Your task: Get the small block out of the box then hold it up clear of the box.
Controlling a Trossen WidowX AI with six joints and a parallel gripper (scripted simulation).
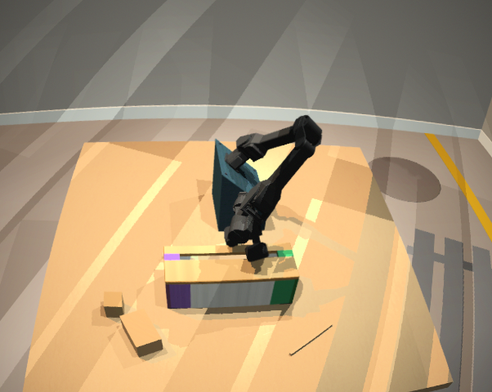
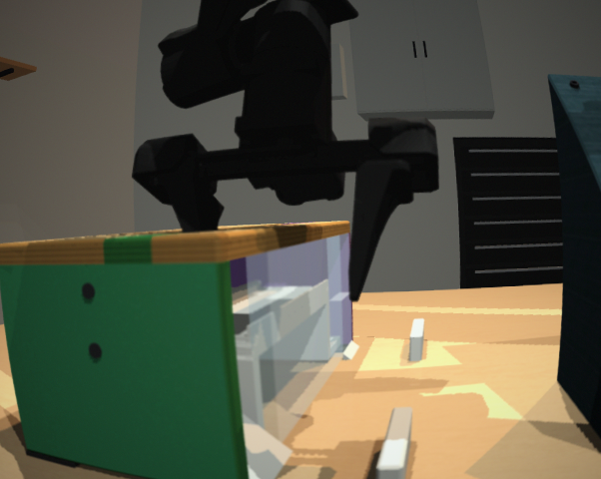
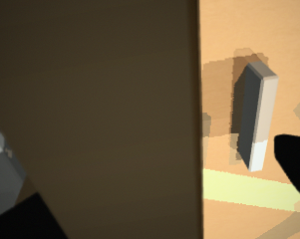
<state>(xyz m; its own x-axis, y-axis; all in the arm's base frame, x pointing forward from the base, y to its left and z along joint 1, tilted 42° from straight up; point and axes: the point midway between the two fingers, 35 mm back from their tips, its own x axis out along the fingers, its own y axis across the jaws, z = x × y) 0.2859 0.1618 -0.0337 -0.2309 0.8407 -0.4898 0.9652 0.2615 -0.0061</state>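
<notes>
My gripper tip is now 50 mm short of the block and 30 mm to the right of it. The rest, counted from my gripper tip: thin rod (270 mm ahead, 180 mm to the left, 80 mm below); box (50 mm ahead, 90 mm to the right, 30 mm below).
</notes>
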